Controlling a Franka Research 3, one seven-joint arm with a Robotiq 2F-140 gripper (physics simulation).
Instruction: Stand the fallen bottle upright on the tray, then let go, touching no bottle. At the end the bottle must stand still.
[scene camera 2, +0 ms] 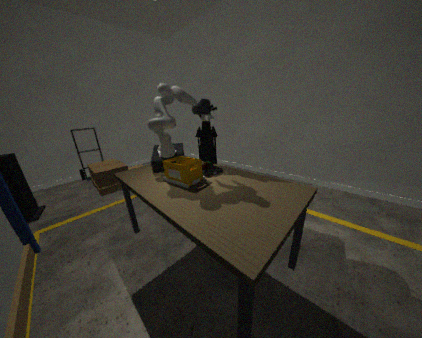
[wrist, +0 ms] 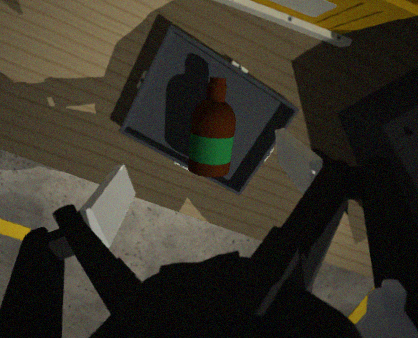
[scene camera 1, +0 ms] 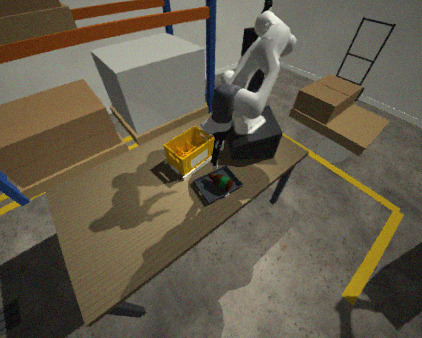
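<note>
A brown bottle (scene camera 1: 222, 181) (wrist: 212, 132) with a green band lies on its side in the dark grey tray (scene camera 1: 206, 194) (wrist: 150, 115). In the wrist view its neck points up the picture and its base is by the tray's lower rim. In scene camera 2 the tray (scene camera 2: 216, 171) shows small and dark, and the bottle is hard to make out. My gripper (scene camera 1: 216, 157) (scene camera 2: 208, 161) (wrist: 202, 163) is open and empty. It points down above the tray area; in the wrist view its fingertips stand wide apart, left and right of the bottle's base end, apart from the bottle.
A yellow crate (scene camera 1: 176, 161) (scene camera 2: 182, 172) (wrist: 370, 22) with dividers stands on the wooden table (scene camera 1: 165, 215) (scene camera 2: 240, 220) close beside the tray. The arm's black base block (scene camera 1: 257, 142) stands at the table's end. Racking with large boxes stands behind the table in scene camera 1.
</note>
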